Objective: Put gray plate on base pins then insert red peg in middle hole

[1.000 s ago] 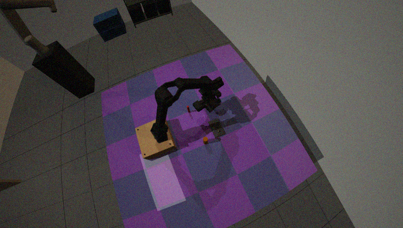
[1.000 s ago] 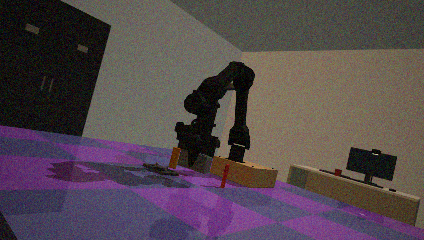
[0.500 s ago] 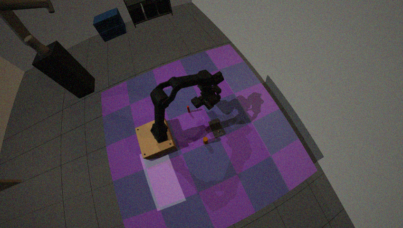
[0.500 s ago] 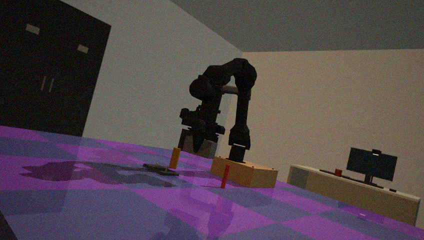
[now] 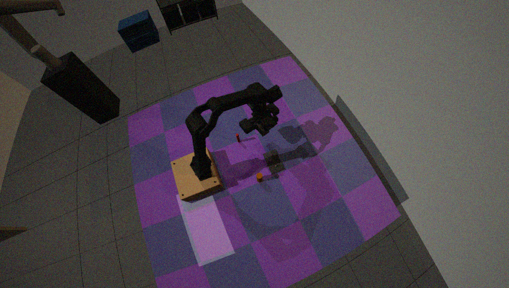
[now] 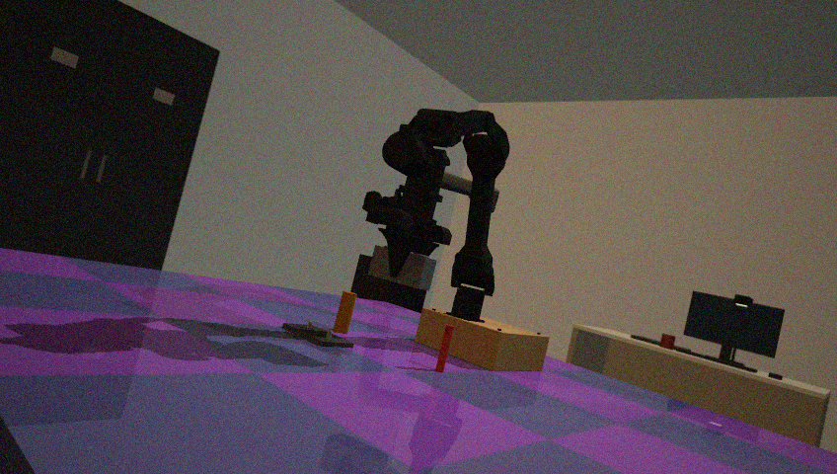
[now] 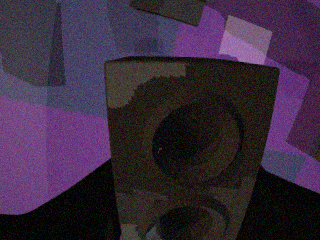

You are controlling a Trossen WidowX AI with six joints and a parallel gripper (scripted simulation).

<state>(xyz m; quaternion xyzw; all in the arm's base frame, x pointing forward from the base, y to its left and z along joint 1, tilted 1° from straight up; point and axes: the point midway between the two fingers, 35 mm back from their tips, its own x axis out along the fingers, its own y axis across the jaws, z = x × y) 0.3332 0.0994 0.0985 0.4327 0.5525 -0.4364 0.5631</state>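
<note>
Now: the base 10 mm ahead of my gripper tip, 150 mm to the right of it and 130 mm below it. The rest, counted from my gripper tip: red peg 110 mm behind, 40 mm to the left, 100 mm below; gray plate 30 mm above; orange peg 90 mm behind, 210 mm to the right, 100 mm below.
</note>
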